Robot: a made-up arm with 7 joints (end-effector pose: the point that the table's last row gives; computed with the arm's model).
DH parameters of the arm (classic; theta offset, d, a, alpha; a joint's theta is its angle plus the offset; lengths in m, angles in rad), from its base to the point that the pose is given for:
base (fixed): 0 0.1 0 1.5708
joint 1: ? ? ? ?
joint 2: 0 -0.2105 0.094 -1.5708
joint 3: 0 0.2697 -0.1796 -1.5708
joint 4: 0 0.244 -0.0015 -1.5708
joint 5: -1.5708 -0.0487 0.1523 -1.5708
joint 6: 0 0.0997 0.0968 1.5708
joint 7: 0 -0.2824 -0.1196 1.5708
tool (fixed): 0 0.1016 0 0
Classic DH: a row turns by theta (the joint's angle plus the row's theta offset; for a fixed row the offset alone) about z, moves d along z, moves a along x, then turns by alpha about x.
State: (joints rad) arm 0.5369 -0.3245 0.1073 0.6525 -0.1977 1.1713 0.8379
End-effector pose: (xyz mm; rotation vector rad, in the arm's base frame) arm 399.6 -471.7 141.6 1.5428 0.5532 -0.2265
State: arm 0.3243 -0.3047 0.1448 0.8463 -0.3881 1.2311 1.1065
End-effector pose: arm 419.0 -432.7 13.5 1.8781 0.8291 -0.0733
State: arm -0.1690 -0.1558 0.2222 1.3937 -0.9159 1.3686 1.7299
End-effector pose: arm 385.0 -243.4 -201.5 2.7875 0.9200 0.3728
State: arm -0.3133 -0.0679 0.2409 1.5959 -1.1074 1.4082 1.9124
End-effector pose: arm 379.4 -172.9 -225.2 -3.0008 -0.6939 -0.4961
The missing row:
joint 1: -1.5708 0.0111 0.0023 1.5708
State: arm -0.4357 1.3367 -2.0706 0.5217 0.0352 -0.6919 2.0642
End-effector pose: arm -23.0 -864.9 265.3 -0.9458 -2.1271 0.8982
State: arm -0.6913 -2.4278 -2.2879 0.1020 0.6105 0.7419 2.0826
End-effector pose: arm -105.9 736.1 -38.5 1.4658 -1.0692 -1.6679
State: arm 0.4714 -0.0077 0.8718 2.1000 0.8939 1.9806 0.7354
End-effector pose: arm 178.9 -402.4 326.6 0.5959 1.2375 0.2873
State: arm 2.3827 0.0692 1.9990 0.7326 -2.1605 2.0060 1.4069
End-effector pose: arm -203.4 -223.0 7.9 1.7146 -0.0044 -1.9503
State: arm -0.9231 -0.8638 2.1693 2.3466 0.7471 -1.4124 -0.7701
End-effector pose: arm -80.4 -36.5 452.2 -0.9999 1.7070 -1.7287
